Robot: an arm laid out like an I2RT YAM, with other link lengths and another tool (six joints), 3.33 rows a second.
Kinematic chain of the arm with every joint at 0, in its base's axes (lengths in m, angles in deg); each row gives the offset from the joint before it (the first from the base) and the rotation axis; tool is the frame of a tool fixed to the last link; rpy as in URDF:
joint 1: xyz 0 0 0.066 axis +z
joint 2: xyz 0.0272 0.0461 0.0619 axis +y
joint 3: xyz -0.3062 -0.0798 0 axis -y
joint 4: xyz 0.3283 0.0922 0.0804 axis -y
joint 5: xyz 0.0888 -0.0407 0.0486 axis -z
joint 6: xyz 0.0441 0 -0.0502 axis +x
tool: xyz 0.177 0.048 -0.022 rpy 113.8 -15.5 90
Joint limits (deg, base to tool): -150..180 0..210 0..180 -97..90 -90..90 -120..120
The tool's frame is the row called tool.
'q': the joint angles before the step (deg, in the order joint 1, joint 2, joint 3, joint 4, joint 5, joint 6). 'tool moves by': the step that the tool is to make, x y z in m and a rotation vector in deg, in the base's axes. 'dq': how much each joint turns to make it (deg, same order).
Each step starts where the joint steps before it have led.
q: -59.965, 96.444, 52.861, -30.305, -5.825, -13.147
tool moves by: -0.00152, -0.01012, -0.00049, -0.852, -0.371, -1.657
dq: -0.764, 0.306, 0.088, 1.223, 0.350, 0.831
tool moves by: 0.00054, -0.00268, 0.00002, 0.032, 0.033, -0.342
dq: -0.088, 0.415, 0.481, -0.088, 0.087, 0.240
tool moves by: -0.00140, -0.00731, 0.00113, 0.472, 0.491, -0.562
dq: -0.546, 1.268, 1.835, -1.222, 0.198, -0.043
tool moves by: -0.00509, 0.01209, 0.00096, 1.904, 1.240, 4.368
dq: 0.021, 0.459, 1.137, -3.366, -0.963, -4.263
